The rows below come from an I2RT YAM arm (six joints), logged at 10 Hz.
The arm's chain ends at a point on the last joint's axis. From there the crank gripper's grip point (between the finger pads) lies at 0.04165 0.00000 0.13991 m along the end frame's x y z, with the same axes.
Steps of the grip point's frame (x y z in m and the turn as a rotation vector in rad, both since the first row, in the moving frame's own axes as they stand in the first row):
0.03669 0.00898 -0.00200 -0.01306 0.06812 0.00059
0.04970 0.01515 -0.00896 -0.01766 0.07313 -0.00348
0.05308 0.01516 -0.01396 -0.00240 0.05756 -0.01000
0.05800 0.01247 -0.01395 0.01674 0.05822 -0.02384
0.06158 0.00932 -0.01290 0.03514 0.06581 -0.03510
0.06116 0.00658 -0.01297 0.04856 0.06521 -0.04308
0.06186 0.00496 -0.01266 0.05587 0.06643 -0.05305
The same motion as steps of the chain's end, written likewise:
0.02726 0.00715 0.00117 -0.01306 0.06812 0.00059
0.03959 0.01287 -0.00552 -0.01766 0.07313 -0.00348
0.04510 0.01528 -0.01133 -0.00240 0.05756 -0.01000
0.04997 0.01588 -0.01126 0.01674 0.05822 -0.02384
0.05258 0.01580 -0.00975 0.03514 0.06581 -0.03510
0.05232 0.01529 -0.00975 0.04856 0.06521 -0.04308
0.05294 0.01514 -0.00931 0.05587 0.06643 -0.05305

